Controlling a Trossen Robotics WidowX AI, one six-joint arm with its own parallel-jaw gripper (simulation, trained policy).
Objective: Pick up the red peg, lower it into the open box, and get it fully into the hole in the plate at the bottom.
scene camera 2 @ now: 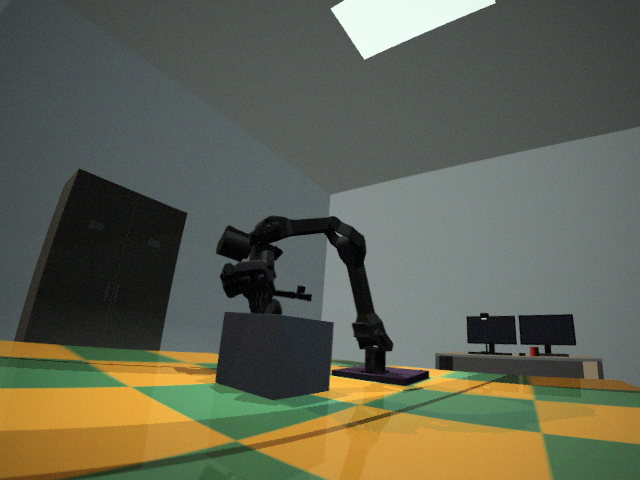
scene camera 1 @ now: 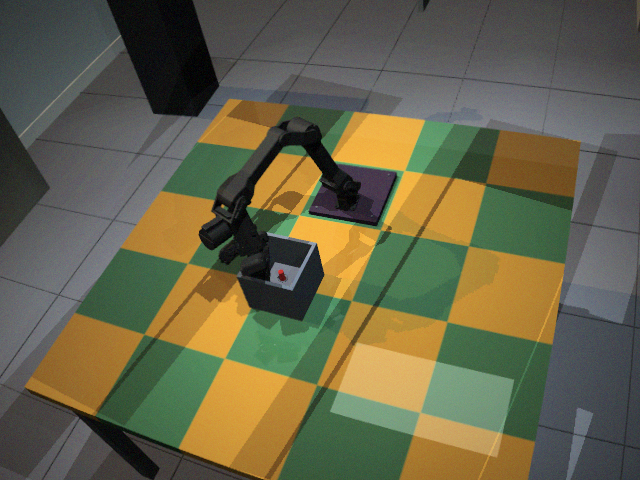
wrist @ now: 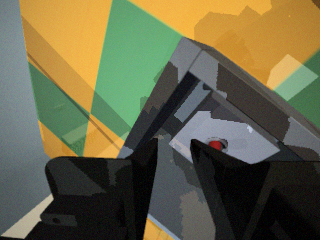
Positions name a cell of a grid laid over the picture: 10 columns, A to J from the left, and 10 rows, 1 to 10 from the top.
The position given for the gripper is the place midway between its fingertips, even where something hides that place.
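Gripper (scene camera 2: E7), also (scene camera 1: E6) and (wrist: F6). Dark box (scene camera 2: E8), also (scene camera 1: E7) and (wrist: G3). Grey plate (wrist: G5); scene camera 2 misses it, hidden by the box.
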